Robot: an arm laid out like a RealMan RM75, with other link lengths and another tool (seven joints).
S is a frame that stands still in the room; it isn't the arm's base.
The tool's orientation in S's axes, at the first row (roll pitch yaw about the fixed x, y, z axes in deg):
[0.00, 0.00, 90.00]
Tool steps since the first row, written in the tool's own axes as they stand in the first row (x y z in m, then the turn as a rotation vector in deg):
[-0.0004, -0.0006, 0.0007, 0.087, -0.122, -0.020]
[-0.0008, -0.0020, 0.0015, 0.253, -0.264, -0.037]
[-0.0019, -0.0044, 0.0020, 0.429, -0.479, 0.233]
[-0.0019, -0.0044, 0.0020, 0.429, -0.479, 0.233]
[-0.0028, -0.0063, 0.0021, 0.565, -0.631, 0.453]
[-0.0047, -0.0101, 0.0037, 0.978, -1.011, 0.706]
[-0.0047, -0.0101, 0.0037, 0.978, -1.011, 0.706]
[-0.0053, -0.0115, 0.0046, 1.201, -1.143, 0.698]
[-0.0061, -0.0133, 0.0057, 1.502, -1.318, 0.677]
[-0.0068, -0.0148, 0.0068, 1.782, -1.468, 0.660]
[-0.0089, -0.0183, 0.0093, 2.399, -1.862, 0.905]
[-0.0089, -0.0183, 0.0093, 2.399, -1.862, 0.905]
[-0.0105, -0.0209, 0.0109, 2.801, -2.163, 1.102]
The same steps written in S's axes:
[0.0006, -0.0004, 0.0007, 0.122, 0.087, -0.020]
[0.0020, -0.0008, 0.0015, 0.264, 0.253, -0.037]
[0.0044, -0.0019, 0.0020, 0.479, 0.429, 0.233]
[0.0044, -0.0019, 0.0020, 0.479, 0.429, 0.233]
[0.0063, -0.0028, 0.0021, 0.631, 0.565, 0.453]
[0.0101, -0.0047, 0.0037, 1.011, 0.978, 0.706]
[0.0101, -0.0047, 0.0037, 1.011, 0.978, 0.706]
[0.0115, -0.0053, 0.0046, 1.143, 1.201, 0.698]
[0.0133, -0.0061, 0.0057, 1.318, 1.502, 0.677]
[0.0148, -0.0068, 0.0068, 1.468, 1.782, 0.660]
[0.0183, -0.0089, 0.0093, 1.862, 2.399, 0.905]
[0.0183, -0.0089, 0.0093, 1.862, 2.399, 0.905]
[0.0209, -0.0105, 0.0109, 2.163, 2.801, 1.102]

